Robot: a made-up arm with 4 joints.
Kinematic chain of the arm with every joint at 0, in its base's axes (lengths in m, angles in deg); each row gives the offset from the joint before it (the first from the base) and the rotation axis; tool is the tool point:
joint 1: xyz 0 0 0.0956 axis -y
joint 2: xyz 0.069 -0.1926 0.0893 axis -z
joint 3: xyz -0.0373 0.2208 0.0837 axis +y
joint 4: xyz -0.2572 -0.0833 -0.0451 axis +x
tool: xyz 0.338 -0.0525 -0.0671
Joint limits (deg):
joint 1: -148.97..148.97
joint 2: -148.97..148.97
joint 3: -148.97..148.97
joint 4: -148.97..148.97
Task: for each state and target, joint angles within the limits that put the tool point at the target. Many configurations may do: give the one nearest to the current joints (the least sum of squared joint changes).
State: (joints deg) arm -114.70 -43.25 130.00 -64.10
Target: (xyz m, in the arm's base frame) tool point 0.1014 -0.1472 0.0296
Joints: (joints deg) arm -139.46 -8.35 128.62 -76.34
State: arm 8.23 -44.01 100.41 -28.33
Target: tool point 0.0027 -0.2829 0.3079
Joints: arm -23.77 -54.21 139.72 -13.73
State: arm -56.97 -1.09 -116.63 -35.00
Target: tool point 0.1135 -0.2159 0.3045
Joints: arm -37.68 -42.56 -148.97 -66.71
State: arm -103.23 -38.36 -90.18 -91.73
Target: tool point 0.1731 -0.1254 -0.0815
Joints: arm -125.39 -22.59 -54.12 -91.29
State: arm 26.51 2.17 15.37 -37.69
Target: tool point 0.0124 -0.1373 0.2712
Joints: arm 35.38 -3.82 -4.11 -53.43
